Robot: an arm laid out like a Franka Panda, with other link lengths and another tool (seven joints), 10 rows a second.
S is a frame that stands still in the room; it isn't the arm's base.
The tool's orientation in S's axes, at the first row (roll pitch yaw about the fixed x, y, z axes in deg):
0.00 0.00 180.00
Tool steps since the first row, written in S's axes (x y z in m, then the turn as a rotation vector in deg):
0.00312 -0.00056 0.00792 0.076 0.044 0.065
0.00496 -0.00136 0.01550 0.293 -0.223 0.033
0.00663 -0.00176 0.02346 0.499 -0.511 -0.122
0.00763 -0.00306 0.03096 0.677 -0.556 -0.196
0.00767 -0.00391 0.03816 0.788 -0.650 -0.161
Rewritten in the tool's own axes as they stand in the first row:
-0.00312 0.00056 0.00792 -0.076 -0.044 0.065
-0.00496 0.00136 0.01550 -0.293 0.223 0.033
-0.00663 0.00176 0.02346 -0.499 0.511 -0.122
-0.00763 0.00306 0.03096 -0.677 0.556 -0.196
-0.00767 0.00391 0.03816 -0.788 0.650 -0.161

